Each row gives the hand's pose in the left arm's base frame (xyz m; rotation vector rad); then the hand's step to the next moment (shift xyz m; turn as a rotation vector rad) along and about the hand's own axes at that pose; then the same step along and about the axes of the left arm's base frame.
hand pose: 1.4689 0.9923 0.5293 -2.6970 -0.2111 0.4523
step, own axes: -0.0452 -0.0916 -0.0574 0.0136 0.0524 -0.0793
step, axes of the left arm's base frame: -0.0302 0.0534 0.0998 0.0441 -0.0732 0.0438
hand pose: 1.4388 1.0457 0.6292 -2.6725 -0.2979 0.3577
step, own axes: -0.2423 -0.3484 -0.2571 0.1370 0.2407 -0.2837
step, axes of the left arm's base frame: -0.2060 0.1473 0.4267 0.2491 -0.2859 0.1156
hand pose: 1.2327 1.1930 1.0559 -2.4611 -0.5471 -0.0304
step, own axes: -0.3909 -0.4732 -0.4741 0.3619 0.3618 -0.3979
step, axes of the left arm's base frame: -0.4928 -0.0740 0.5942 0.5141 -0.3547 0.1735
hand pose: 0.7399 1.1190 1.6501 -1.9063 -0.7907 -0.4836
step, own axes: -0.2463 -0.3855 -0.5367 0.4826 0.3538 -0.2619
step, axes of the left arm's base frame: -0.4432 -0.4396 0.3281 0.5932 -0.1921 0.1945
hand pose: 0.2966 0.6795 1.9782 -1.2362 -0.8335 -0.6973
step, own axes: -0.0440 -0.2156 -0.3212 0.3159 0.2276 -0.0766
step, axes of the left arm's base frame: -0.1503 -0.3573 0.0366 0.3695 -0.0337 0.1406
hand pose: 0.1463 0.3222 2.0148 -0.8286 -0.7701 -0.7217
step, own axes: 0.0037 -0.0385 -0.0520 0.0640 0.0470 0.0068
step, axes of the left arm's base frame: -0.0131 -0.0631 -0.0064 0.0688 0.0124 0.0382
